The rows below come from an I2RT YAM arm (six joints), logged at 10 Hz.
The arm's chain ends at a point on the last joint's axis. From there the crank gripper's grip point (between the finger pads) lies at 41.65 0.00 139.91 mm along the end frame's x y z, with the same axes.
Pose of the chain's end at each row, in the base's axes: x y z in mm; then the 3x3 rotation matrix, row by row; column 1 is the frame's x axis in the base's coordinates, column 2 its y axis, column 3 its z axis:
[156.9 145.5 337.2], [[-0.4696 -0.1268 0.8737], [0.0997 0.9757 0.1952], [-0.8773 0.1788 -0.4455]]
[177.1 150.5 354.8], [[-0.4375 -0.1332 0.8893], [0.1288 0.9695 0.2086], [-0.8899 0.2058 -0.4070]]
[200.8 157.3 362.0], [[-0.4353 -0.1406 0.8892], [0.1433 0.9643 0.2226], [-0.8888 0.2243 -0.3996]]
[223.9 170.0 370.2], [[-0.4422 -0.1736 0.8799], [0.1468 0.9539 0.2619], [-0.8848 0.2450 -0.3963]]
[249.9 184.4 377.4], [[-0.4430 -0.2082 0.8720], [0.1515 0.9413 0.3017], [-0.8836 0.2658 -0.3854]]
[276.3 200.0 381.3], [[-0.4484 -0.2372 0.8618], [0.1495 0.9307 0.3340], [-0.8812 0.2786 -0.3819]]
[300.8 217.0 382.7], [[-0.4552 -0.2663 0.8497], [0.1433 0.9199 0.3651], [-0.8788 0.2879 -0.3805]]
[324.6 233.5 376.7], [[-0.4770 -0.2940 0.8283], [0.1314 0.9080 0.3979], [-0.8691 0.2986 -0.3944]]
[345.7 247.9 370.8], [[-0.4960 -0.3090 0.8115], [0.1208 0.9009 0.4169], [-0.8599 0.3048 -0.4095]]
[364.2 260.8 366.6], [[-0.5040 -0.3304 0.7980], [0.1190 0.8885 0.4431], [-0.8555 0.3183 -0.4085]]
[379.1 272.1 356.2], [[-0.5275 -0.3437 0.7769], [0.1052 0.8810 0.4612], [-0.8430 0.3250 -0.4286]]
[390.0 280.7 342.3], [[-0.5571 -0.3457 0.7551], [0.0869 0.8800 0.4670], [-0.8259 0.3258 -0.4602]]
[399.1 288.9 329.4], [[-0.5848 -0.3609 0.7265], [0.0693 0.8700 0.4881], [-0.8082 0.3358 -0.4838]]
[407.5 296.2 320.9], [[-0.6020 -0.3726 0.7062], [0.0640 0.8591 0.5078], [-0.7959 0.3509 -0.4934]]
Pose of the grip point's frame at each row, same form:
[259.6 177.0 238.3], [[-0.4696 -0.1268 0.8737], [0.0997 0.9757 0.1952], [-0.8773 0.1788 -0.4455]]
[283.3 185.0 260.8], [[-0.4375 -0.1332 0.8893], [0.1288 0.9695 0.2086], [-0.8899 0.2058 -0.4070]]
[307.1 194.4 269.1], [[-0.4353 -0.1406 0.8892], [0.1433 0.9643 0.2226], [-0.8888 0.2243 -0.3996]]
[328.6 212.8 277.9], [[-0.4422 -0.1736 0.8799], [0.1468 0.9539 0.2619], [-0.8848 0.2450 -0.3963]]
[353.5 232.9 286.7], [[-0.4430 -0.2082 0.8720], [0.1515 0.9413 0.3017], [-0.8836 0.2658 -0.3854]]
[378.2 253.0 291.2], [[-0.4484 -0.2372 0.8618], [0.1495 0.9307 0.3340], [-0.8812 0.2786 -0.3819]]
[400.7 274.0 292.9], [[-0.4552 -0.2663 0.8497], [0.1433 0.9199 0.3651], [-0.8788 0.2879 -0.3805]]
[420.6 294.6 285.3], [[-0.4770 -0.2940 0.8283], [0.1314 0.9080 0.3979], [-0.8691 0.2986 -0.3944]]
[438.6 311.3 277.7], [[-0.4960 -0.3090 0.8115], [0.1208 0.9009 0.4169], [-0.8599 0.3048 -0.4095]]
[454.9 327.8 273.8], [[-0.5040 -0.3304 0.7980], [0.1190 0.8885 0.4431], [-0.8555 0.3183 -0.4085]]
[465.8 341.0 261.1], [[-0.5275 -0.3437 0.7769], [0.1052 0.8810 0.4612], [-0.8430 0.3250 -0.4286]]
[472.4 349.7 243.5], [[-0.5571 -0.3457 0.7551], [0.0869 0.8800 0.4670], [-0.8259 0.3258 -0.4602]]
[476.4 360.1 228.1], [[-0.5848 -0.3609 0.7265], [0.0693 0.8700 0.4881], [-0.8082 0.3358 -0.4838]]
[481.2 369.9 218.7], [[-0.6020 -0.3726 0.7062], [0.0640 0.8591 0.5078], [-0.7959 0.3509 -0.4934]]

